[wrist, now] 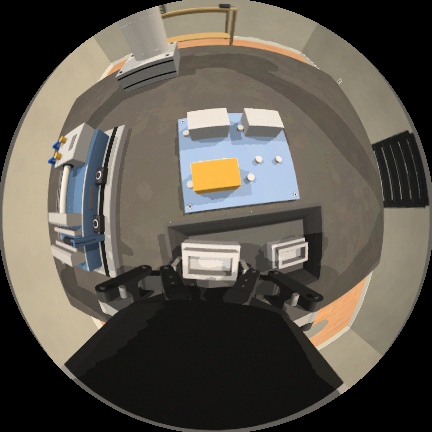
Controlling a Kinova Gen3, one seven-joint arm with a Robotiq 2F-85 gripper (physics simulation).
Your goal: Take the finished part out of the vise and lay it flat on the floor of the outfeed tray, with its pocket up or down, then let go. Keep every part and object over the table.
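Seen in the pictures: gripper, fingertip midpoint: (pixel 209 266); arm's base, link origin: (pixel 151 52).
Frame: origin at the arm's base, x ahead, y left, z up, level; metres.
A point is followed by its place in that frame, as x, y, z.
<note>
The finished part (pixel 210 276) {0.502, 0.027, 0.016}, a pale block with a rectangular pocket facing the camera, is between my fingers. My gripper (pixel 209 266) {0.501, 0.026, -0.011} is shut on it and holds it over the left part of the outfeed tray (pixel 245 220) {0.465, 0.084, -0.043}, a dark walled tray. How far its underside is above the tray floor is hidden. Another pale pocketed part (pixel 291 253) {0.535, 0.144, -0.042} lies in the right part of the tray, apart from the held one. The vise (pixel 90 200) {0.365, -0.155, -0.034}, blue and grey, stands at the left, with no part showing between its jaws.
A light blue plate (pixel 270 182) {0.421, 0.146, -0.067} with pegs lies beyond the tray. It carries two pale blocks (pixel 208 122) {0.317, 0.073, -0.031} (pixel 263 121) {0.329, 0.156, -0.031} at its far edge and an orange block (pixel 216 174) {0.399, 0.062, -0.031} near the tray. The robot base (pixel 149 67) {0.080, -0.008, -0.019} stands at the far left. The tray walls rise around the parts.
</note>
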